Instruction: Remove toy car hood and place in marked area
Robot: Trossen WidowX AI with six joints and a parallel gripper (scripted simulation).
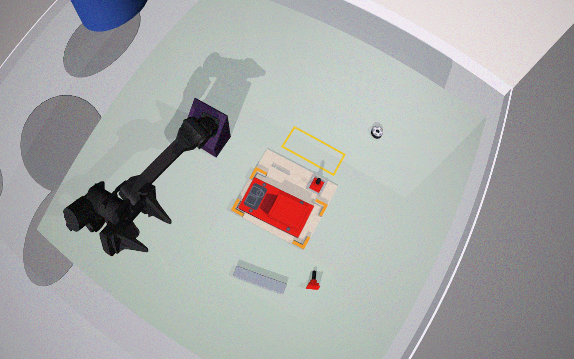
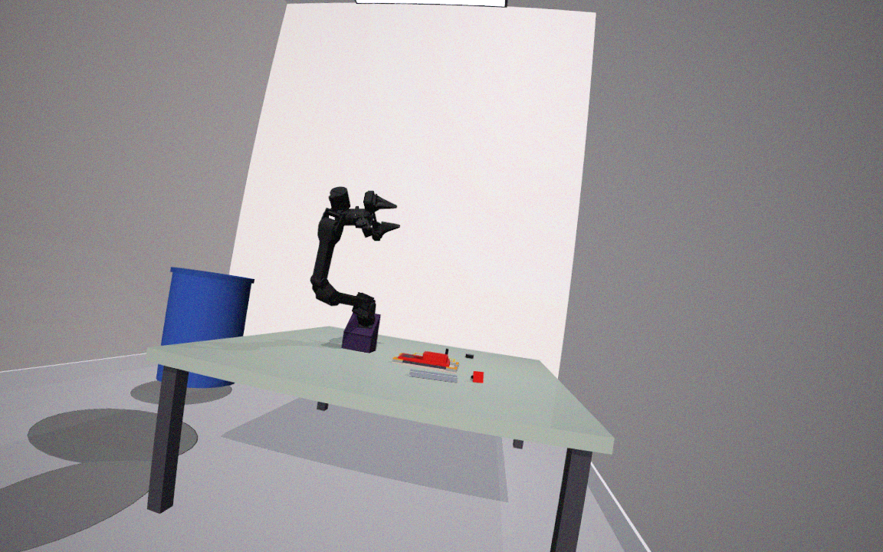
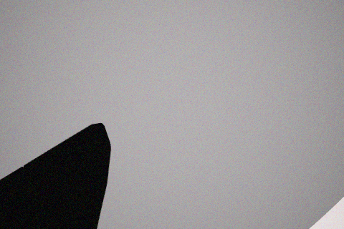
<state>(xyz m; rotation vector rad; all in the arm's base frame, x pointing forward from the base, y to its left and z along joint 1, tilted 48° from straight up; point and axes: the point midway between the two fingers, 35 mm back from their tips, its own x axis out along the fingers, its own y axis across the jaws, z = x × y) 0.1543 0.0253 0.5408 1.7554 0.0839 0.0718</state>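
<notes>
The red hood lies 480 mm below my gripper tip, 280 mm to the left of it and 170 mm ahead of it. Also, from my gripper tip: small wheel: 670 mm to the left, 510 mm below, 300 mm ahead.
</notes>
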